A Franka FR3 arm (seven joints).
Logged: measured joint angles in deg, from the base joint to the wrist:
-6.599, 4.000, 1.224, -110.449, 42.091, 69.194, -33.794
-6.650, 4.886, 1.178, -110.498, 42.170, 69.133, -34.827
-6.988, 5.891, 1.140, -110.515, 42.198, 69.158, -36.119
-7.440, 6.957, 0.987, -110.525, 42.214, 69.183, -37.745
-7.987, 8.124, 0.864, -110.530, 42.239, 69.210, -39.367
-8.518, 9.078, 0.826, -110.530, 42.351, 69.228, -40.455
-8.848, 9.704, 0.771, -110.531, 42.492, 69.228, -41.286
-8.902, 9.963, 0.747, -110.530, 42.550, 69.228, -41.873
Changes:
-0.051, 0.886, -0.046, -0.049, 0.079, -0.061, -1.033
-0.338, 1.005, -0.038, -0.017, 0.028, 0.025, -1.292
-0.452, 1.066, -0.153, -0.010, 0.016, 0.025, -1.626
-0.547, 1.167, -0.123, -0.005, 0.025, 0.027, -1.622
-0.531, 0.954, -0.038, 0.000, 0.112, 0.018, -1.088
-0.330, 0.626, -0.055, -0.001, 0.141, 0.000, -0.831
-0.054, 0.259, -0.024, 0.001, 0.058, 0.000, -0.587

